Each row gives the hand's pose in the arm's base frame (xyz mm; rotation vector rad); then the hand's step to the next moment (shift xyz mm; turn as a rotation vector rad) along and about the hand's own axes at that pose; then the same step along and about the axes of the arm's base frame.
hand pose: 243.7 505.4 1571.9 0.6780 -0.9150 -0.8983
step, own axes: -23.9 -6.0 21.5 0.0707 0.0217 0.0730
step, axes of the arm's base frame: -28.5 15.5 -3.9 -0.0345 -0.0604 0.0772
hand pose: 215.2 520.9 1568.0 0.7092 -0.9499 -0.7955
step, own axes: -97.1 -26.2 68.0 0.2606 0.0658 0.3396
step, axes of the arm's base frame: -102.3 55.6 -34.3 -0.1943 -0.2422 0.3019
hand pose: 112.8 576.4 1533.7 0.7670 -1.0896 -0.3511
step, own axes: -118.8 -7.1 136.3 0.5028 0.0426 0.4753
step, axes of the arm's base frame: -173.2 14.8 -50.3 -0.2056 -0.4572 0.4788
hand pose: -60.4 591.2 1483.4 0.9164 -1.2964 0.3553
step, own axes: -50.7 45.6 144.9 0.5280 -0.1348 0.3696
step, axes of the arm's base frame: -142.2 -67.1 -30.5 -0.0054 -0.4938 0.4355
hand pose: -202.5 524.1 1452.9 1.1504 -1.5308 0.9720
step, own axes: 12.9 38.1 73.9 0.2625 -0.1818 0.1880
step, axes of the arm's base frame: -54.7 -63.6 -6.2 0.1076 -0.2771 0.2212
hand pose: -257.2 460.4 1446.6 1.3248 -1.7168 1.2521
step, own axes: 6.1 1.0 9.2 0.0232 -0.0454 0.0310
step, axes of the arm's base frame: -2.1 -10.7 1.9 0.0384 -0.0392 0.0234
